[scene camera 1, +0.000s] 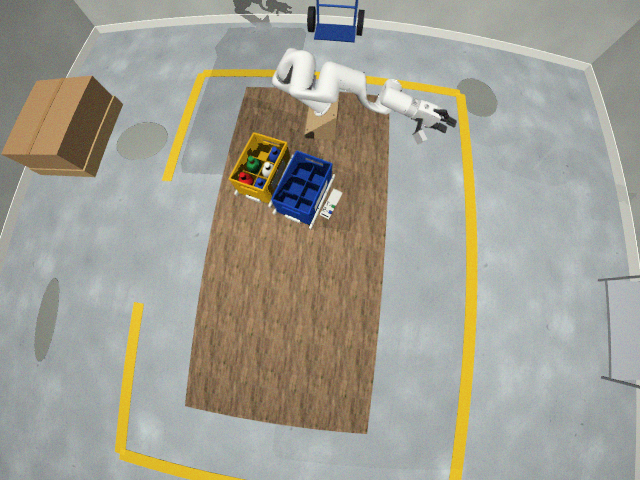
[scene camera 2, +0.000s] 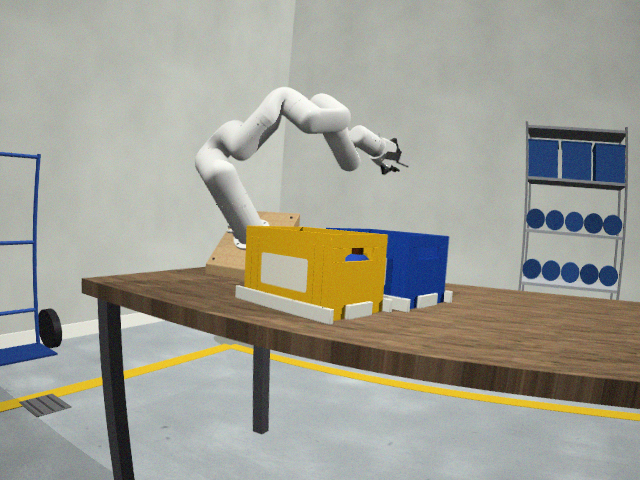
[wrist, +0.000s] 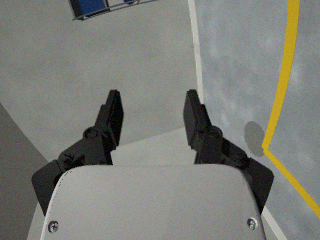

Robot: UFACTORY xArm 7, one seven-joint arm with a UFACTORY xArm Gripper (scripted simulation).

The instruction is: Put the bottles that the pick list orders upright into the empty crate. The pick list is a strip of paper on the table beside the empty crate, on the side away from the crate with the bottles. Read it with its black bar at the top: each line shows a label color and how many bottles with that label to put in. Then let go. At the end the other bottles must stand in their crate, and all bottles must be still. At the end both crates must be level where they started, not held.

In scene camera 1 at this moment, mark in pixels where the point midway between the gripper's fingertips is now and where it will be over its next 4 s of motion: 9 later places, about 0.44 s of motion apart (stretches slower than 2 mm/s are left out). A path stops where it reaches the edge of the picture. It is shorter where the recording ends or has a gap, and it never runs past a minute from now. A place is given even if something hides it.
My gripper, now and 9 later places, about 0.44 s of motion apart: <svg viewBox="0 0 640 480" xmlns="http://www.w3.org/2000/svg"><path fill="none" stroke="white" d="M450 127L455 118L452 114L443 114L432 119L422 124L411 128L401 132L397 133L391 139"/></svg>
